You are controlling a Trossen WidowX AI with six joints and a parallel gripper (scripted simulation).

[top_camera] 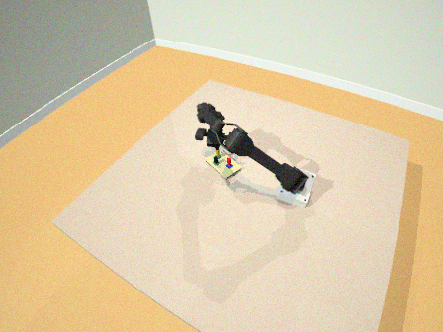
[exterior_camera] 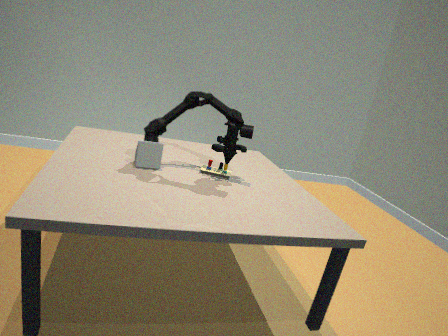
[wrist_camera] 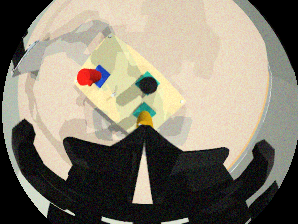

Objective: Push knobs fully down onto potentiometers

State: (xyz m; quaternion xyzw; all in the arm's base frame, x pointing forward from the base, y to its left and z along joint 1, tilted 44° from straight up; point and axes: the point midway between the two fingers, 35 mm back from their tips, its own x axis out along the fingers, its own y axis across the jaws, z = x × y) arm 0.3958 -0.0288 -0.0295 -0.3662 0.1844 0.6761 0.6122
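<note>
Right now the yellow knob is 1 cm below my gripper tip. From my gripper tip the other things lie so: red knob: 8 cm behind, 3 cm to the left, 1 cm below.
</note>
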